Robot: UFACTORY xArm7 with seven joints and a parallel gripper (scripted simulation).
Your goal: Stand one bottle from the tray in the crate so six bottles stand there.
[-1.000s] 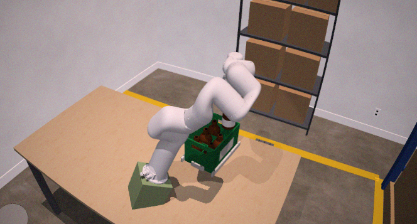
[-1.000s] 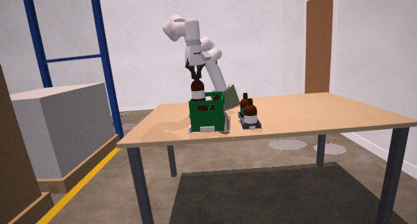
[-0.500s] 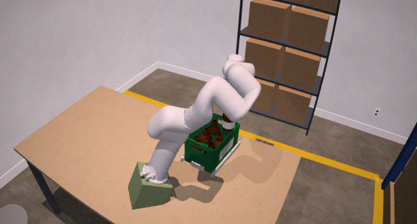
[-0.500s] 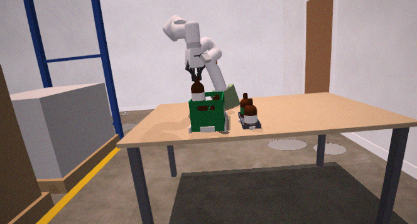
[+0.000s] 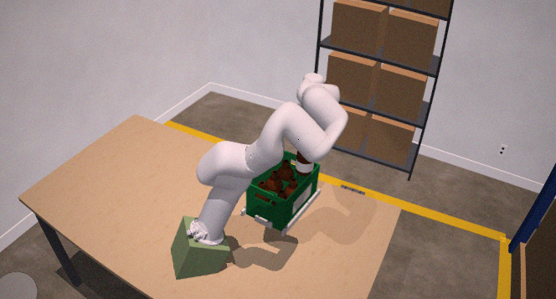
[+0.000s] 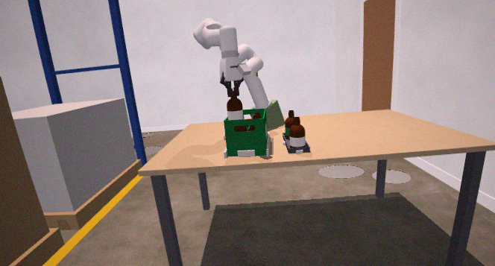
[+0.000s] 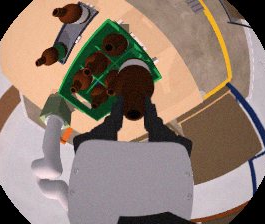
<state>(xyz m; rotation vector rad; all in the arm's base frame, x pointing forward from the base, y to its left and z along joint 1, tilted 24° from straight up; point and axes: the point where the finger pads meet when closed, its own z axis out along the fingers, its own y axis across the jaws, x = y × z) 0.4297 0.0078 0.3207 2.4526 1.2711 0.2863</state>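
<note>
The green crate is 21 cm below my hand, 9 cm behind it and 4 cm to the left of it. Also, from my hand: dark tray: 29 cm below, 27 cm to the left, 12 cm behind.
</note>
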